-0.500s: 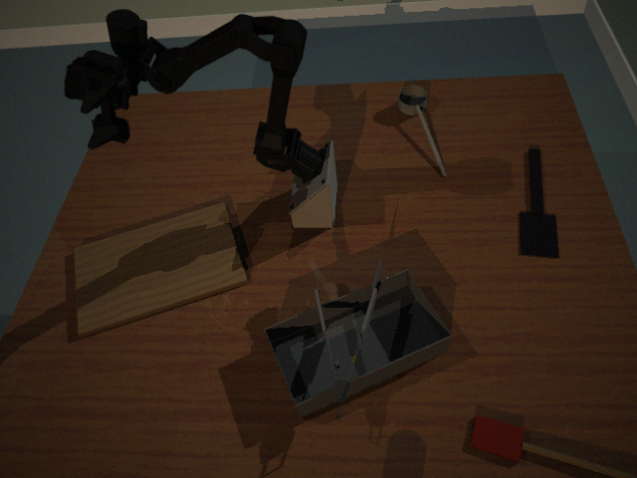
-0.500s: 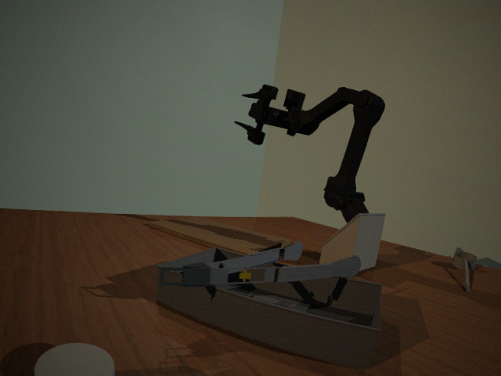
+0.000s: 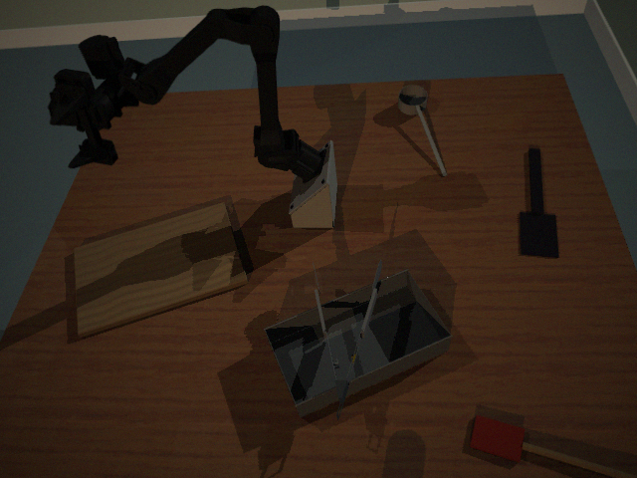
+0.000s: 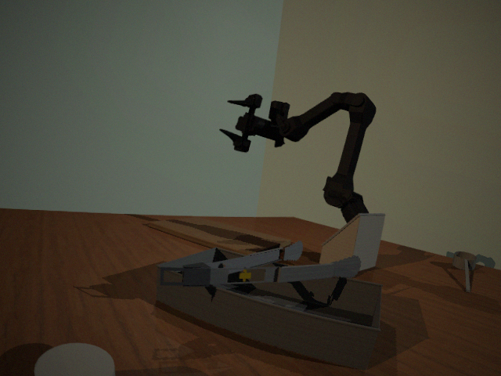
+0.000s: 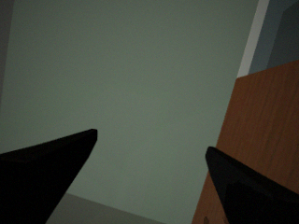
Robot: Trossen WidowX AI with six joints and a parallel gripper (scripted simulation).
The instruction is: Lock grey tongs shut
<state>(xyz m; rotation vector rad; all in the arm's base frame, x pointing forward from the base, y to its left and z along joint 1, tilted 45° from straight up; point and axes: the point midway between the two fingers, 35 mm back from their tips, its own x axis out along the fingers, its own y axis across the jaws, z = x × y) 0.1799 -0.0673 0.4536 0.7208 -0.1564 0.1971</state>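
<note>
Now: the roasting tin 120 mm ahead of my gripper tip, 520 mm to the left of it and 330 mm below it. From my gripper tip the other things lie so: wooden board 10 mm behind, 50 mm to the left, 350 mm below; then pale round thing 380 mm ahead, 630 mm to the left, 340 mm below; then black spatula 290 mm behind, 860 mm to the left, 360 mm below.
</note>
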